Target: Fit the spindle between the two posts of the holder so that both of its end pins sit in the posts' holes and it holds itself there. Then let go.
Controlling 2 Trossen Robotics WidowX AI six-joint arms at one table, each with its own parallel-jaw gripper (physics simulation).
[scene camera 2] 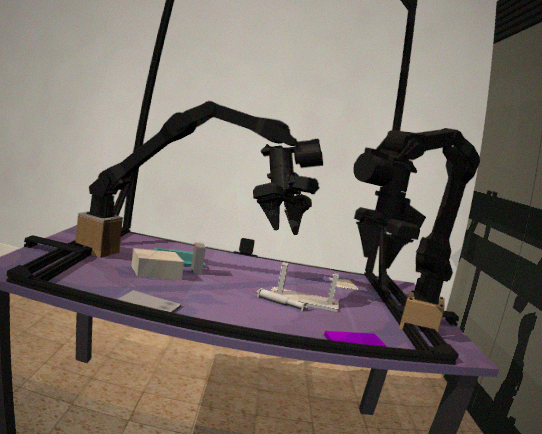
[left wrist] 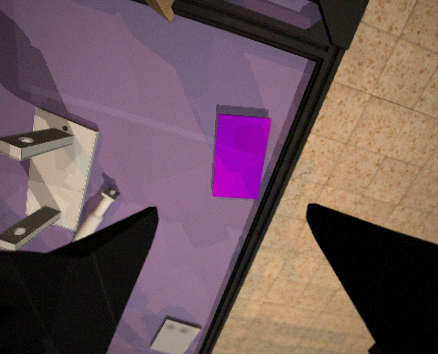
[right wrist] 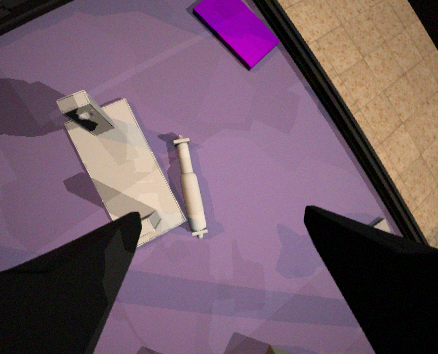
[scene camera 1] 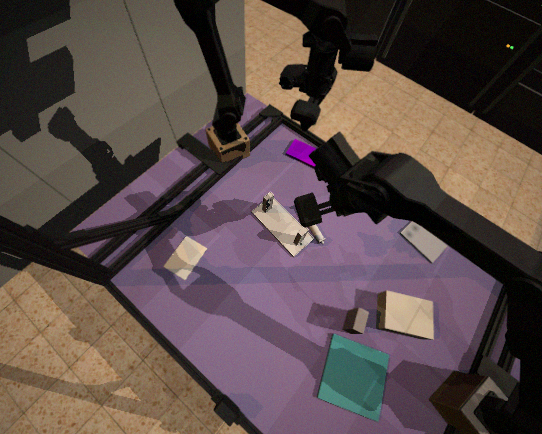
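Observation:
The white spindle lies on the table beside the holder, outside its two posts. One spindle end is close to a corner of the holder's base plate; I cannot tell if they touch. The holder stands flat with both posts upright, and its posts hold nothing. My right gripper is open and empty, above the spindle and holder. My left gripper is open and empty, above the table edge near the magenta block. In the left wrist view a finger hides part of the spindle.
The magenta block lies near the table edge. A grey plate, a cream box, a small upright block, a teal slab and a cream piece also lie on the table.

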